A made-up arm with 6 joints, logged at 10 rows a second.
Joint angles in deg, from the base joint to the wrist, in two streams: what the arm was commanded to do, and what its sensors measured. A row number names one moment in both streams.
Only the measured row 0 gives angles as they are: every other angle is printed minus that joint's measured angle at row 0.
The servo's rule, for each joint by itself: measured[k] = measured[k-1] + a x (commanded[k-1-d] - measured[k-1]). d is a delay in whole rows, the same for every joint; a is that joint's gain. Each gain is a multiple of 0.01, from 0.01 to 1. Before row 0 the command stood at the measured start. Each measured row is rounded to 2 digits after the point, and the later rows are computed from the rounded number. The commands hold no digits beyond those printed.
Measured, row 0:
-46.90, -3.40, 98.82, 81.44, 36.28, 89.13
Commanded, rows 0 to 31:
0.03, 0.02, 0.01, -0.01, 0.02, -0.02
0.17, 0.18, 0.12, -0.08, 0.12, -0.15
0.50, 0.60, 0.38, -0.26, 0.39, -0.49
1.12, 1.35, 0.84, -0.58, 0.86, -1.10
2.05, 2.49, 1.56, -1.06, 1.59, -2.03
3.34, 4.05, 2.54, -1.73, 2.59, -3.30
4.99, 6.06, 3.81, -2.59, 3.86, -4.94
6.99, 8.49, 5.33, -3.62, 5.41, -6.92
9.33, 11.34, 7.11, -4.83, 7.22, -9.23
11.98, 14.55, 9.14, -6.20, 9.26, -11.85
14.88, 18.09, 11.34, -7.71, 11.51, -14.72
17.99, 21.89, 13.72, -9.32, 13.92, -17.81
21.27, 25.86, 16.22, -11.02, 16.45, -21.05
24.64, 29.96, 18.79, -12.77, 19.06, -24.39
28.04, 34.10, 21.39, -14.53, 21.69, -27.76
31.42, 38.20, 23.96, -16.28, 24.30, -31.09
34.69, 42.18, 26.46, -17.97, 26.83, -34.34
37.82, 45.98, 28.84, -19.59, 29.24, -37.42
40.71, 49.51, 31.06, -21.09, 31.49, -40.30
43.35, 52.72, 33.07, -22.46, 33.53, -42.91
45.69, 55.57, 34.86, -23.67, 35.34, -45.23
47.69, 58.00, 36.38, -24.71, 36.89, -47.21
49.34, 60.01, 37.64, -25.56, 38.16, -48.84
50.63, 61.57, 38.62, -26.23, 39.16, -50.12
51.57, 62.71, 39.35, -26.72, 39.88, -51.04
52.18, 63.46, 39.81, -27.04, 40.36, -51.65
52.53, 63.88, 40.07, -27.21, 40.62, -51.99
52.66, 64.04, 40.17, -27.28, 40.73, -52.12
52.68, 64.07, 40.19, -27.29, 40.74, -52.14
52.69, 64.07, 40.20, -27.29, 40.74, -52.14
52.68, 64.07, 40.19, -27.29, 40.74, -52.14
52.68, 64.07, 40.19, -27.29, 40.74, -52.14
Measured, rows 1 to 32:
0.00, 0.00, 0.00, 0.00, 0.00, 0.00
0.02, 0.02, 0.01, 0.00, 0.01, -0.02
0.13, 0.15, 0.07, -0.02, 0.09, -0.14
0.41, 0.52, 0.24, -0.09, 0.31, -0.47
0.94, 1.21, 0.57, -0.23, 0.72, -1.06
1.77, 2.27, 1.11, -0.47, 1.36, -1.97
2.95, 3.75, 1.90, -0.84, 2.27, -3.22
4.48, 5.67, 2.95, -1.35, 3.45, -4.84
6.36, 8.01, 4.26, -2.01, 4.90, -6.80
8.59, 10.77, 5.83, -2.83, 6.62, -9.08
11.13, 13.91, 7.65, -3.81, 8.57, -11.68
13.94, 17.38, 9.68, -4.94, 10.75, -14.54
16.98, 21.12, 11.90, -6.21, 13.10, -17.61
20.20, 25.05, 14.28, -7.60, 15.58, -20.84
23.53, 29.13, 16.76, -9.10, 18.16, -24.18
26.91, 33.26, 19.31, -10.67, 20.77, -27.55
30.29, 37.36, 21.87, -12.30, 23.38, -30.88
33.59, 41.36, 24.39, -13.94, 25.93, -34.13
36.76, 45.19, 26.84, -15.58, 28.38, -37.22
39.72, 48.78, 29.16, -17.18, 30.68, -40.12
42.44, 52.05, 31.31, -18.71, 32.79, -42.74
44.88, 54.97, 33.26, -20.15, 34.68, -45.08
46.99, 57.48, 34.98, -21.47, 36.32, -47.08
48.75, 59.58, 36.44, -22.66, 37.68, -48.73
50.16, 61.23, 37.64, -23.70, 38.78, -50.04
51.22, 62.46, 38.58, -24.58, 39.59, -50.98
51.94, 63.29, 39.26, -25.29, 40.16, -51.61
52.38, 63.78, 39.71, -25.85, 40.50, -51.97
52.59, 64.00, 39.96, -26.26, 40.67, -52.11
52.66, 64.06, 40.09, -26.56, 40.72, -52.14
52.68, 64.07, 40.15, -26.77, 40.73, -52.14
52.68, 64.07, 40.17, -26.92, 40.74, -52.14
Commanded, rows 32 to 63:
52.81, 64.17, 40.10, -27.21, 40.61, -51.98
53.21, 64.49, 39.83, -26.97, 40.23, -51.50
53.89, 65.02, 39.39, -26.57, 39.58, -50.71
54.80, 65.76, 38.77, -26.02, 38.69, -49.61
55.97, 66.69, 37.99, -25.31, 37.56, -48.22
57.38, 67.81, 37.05, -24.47, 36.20, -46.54
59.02, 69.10, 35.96, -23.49, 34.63, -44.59
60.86, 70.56, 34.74, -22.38, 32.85, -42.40
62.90, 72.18, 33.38, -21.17, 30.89, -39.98
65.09, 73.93, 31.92, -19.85, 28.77, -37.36
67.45, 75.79, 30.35, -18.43, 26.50, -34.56
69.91, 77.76, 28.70, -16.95, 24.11, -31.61
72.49, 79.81, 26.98, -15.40, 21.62, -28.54
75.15, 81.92, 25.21, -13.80, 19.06, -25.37
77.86, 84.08, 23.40, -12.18, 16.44, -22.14
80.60, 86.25, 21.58, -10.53, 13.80, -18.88
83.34, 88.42, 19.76, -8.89, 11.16, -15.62
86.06, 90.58, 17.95, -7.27, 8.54, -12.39
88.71, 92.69, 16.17, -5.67, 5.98, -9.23
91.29, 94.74, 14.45, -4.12, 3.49, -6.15
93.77, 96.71, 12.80, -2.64, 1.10, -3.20
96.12, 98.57, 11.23, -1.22, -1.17, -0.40
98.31, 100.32, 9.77, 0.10, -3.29, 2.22
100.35, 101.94, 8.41, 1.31, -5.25, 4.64
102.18, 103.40, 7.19, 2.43, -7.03, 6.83
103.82, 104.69, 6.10, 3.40, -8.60, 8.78
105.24, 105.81, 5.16, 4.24, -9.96, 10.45
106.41, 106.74, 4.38, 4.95, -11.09, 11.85
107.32, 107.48, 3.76, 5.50, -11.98, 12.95
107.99, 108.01, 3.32, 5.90, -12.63, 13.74
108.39, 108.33, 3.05, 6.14, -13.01, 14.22
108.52, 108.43, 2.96, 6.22, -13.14, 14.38
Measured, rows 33 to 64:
52.68, 64.07, 40.18, -27.03, 40.74, -52.14
52.78, 64.15, 40.14, -27.08, 40.64, -51.99
53.10, 64.43, 39.97, -27.05, 40.34, -51.53
53.69, 64.92, 39.65, -26.91, 39.78, -50.76
54.52, 65.62, 39.17, -26.65, 38.97, -49.68
55.61, 66.51, 38.52, -26.26, 37.93, -48.31
56.94, 67.59, 37.71, -25.74, 36.65, -46.65
58.50, 68.84, 36.75, -25.09, 35.16, -44.71
60.27, 70.27, 35.64, -24.30, 33.45, -42.54
62.24, 71.86, 34.40, -23.39, 31.56, -40.13
64.38, 73.58, 33.04, -22.36, 29.50, -37.53
66.68, 75.41, 31.56, -21.22, 27.28, -34.74
69.10, 77.36, 29.99, -19.98, 24.93, -31.80
71.64, 79.39, 28.33, -18.65, 22.48, -28.74
74.27, 81.49, 26.61, -17.24, 19.95, -25.57
76.96, 83.64, 24.84, -15.77, 17.35, -22.35
79.69, 85.81, 23.05, -14.25, 14.72, -19.09
82.43, 87.98, 21.24, -12.70, 12.09, -15.83
85.15, 90.14, 19.43, -11.13, 9.46, -12.60
87.82, 92.26, 17.64, -9.55, 6.88, -9.43
90.42, 94.32, 15.89, -7.98, 4.37, -6.35
92.93, 96.30, 14.19, -6.43, 1.95, -3.39
95.32, 98.18, 12.56, -4.92, -0.36, -0.58
97.56, 99.96, 11.03, -3.46, -2.53, 2.05
99.65, 101.60, 9.59, -2.08, -4.54, 4.48
101.55, 103.09, 8.27, -0.77, -6.38, 6.69
103.25, 104.42, 7.08, 0.44, -8.02, 8.65
104.74, 105.57, 6.02, 1.54, -9.46, 10.34
105.99, 106.54, 5.12, 2.53, -10.67, 11.76
106.99, 107.32, 4.37, 3.39, -11.64, 12.88
107.74, 107.89, 3.79, 4.12, -12.37, 13.69
108.23, 108.26, 3.38, 4.71, -12.84, 14.19

